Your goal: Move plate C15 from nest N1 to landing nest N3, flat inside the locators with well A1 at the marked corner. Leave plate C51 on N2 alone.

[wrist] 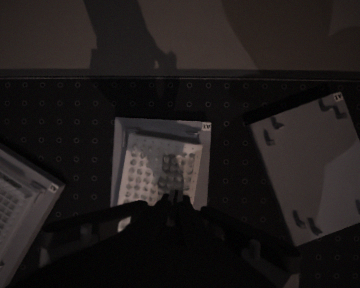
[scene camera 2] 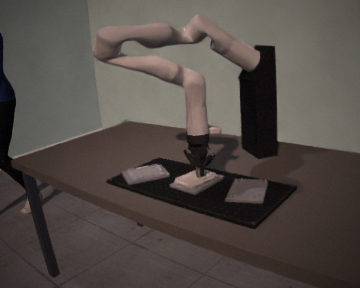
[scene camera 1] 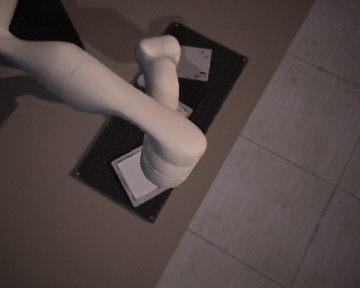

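A pale well plate [scene camera 2: 186, 179] [wrist: 142, 172] lies skewed on the middle nest [wrist: 118, 145], with a gap to the nest's A1-marked end. A second plate [scene camera 1: 137, 175] [wrist: 7, 200] lies on the left nest [scene camera 1: 123, 184] [wrist: 37, 217]. No plate IDs can be read. The landing nest [scene camera 1: 196, 62] [scene camera 2: 247, 191] [wrist: 310, 165] at the right is empty, with dark locators near its corners and an A1 mark at one corner. My gripper [scene camera 2: 201, 174] [wrist: 176, 198] is shut with nothing between its fingers, tips together low over the middle plate; whether they touch it cannot be told. The arm hides it in scene camera 1.
The nests stand on a black perforated board [scene camera 1: 95, 155] [scene camera 2: 270, 202] [wrist: 227, 165] on the brown table [scene camera 1: 55, 225] [scene camera 2: 320, 215]. The arm's black pedestal [scene camera 2: 259, 110] stands behind the board. Part of a person [scene camera 2: 6, 120] shows at the left of scene camera 2.
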